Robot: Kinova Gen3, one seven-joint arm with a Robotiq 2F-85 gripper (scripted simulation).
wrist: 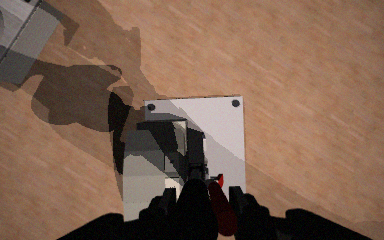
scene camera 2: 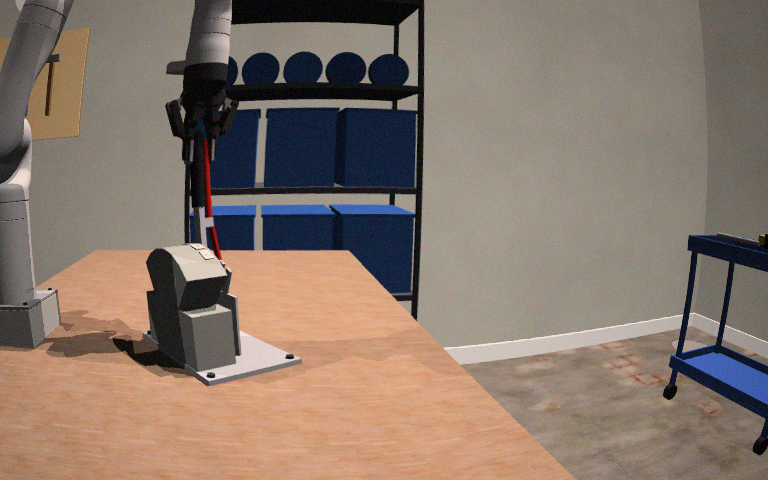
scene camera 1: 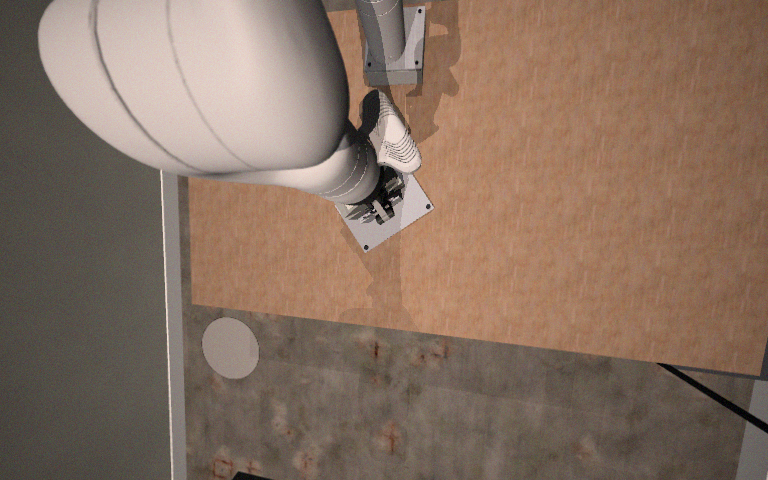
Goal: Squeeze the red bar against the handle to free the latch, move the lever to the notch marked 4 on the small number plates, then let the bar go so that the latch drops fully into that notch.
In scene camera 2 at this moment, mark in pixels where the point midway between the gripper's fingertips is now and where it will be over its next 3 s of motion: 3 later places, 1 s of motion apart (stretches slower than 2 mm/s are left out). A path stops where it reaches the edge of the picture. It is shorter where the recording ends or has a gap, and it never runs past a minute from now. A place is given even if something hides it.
My gripper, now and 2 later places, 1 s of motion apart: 198, 163; 186, 172; 184, 174
